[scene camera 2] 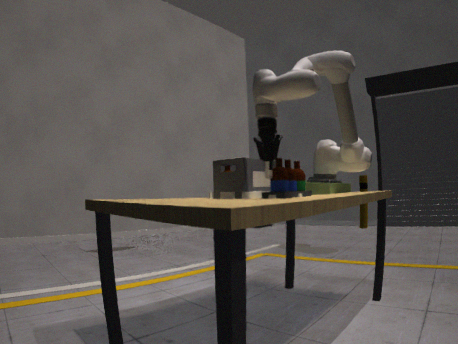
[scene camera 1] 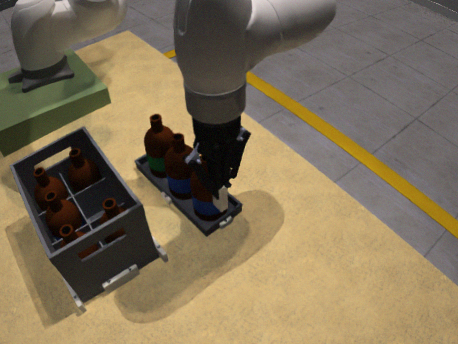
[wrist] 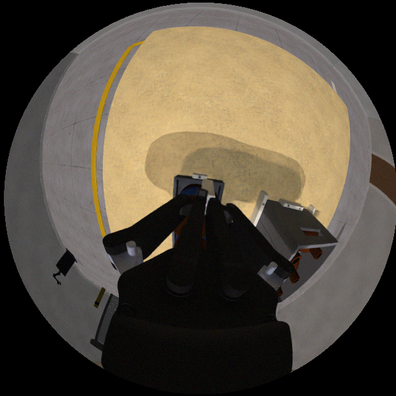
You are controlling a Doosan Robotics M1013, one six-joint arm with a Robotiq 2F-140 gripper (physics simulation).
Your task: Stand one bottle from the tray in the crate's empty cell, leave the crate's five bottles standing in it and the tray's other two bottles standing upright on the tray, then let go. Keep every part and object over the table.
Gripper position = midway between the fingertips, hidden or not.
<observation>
In view: my gripper (scene camera 1: 220,206), a green-label bottle (scene camera 1: 157,141), a blue-label bottle (scene camera 1: 178,172), a green-label bottle (scene camera 1: 83,172), a blue-label bottle (scene camera 1: 60,212) and a blue-label bottle (scene camera 1: 204,208).
My gripper shows as well in scene camera 2 (scene camera 2: 268,178) and in the wrist view (wrist: 206,187).
</observation>
